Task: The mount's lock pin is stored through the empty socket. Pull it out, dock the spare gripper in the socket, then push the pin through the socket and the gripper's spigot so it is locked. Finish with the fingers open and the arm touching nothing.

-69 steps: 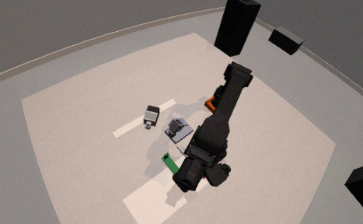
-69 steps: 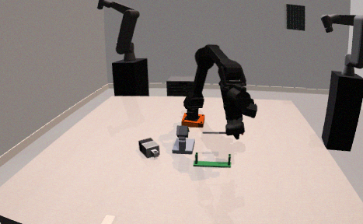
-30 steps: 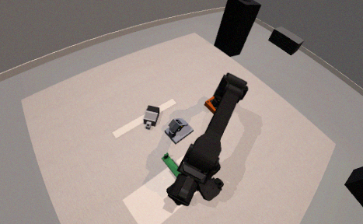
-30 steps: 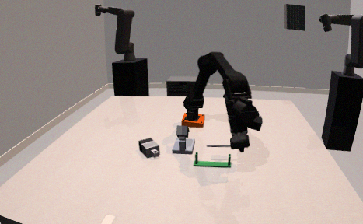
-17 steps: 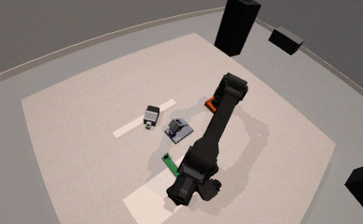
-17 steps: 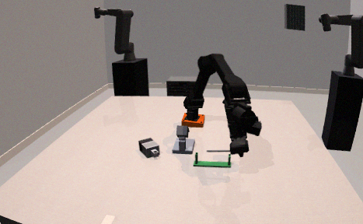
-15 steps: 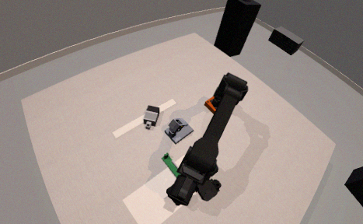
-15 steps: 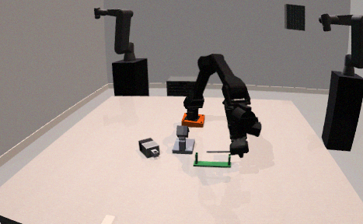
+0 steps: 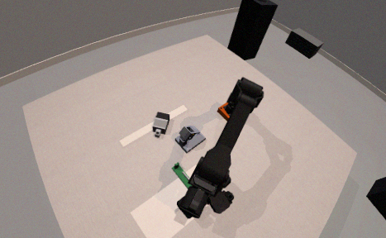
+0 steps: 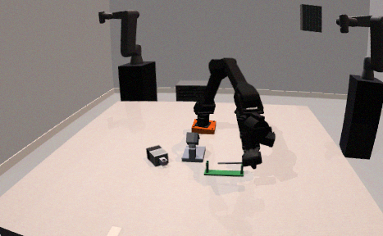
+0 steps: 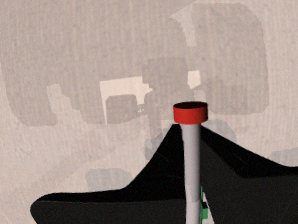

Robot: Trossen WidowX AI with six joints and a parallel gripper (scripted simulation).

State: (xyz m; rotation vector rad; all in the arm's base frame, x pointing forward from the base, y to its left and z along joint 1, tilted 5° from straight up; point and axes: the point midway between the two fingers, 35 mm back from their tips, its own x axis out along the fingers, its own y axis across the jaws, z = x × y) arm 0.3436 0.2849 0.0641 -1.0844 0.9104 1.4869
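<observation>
Now: gripper tip 100 mm to the left of the green pin rest and 20 mm short of it. From my gripper tip the other things lie so: spare gripper: 360 mm to the right, 10 mm below, 10 mm ahead; grey mount: 250 mm to the right, 70 mm behind, 30 mm above.
</observation>
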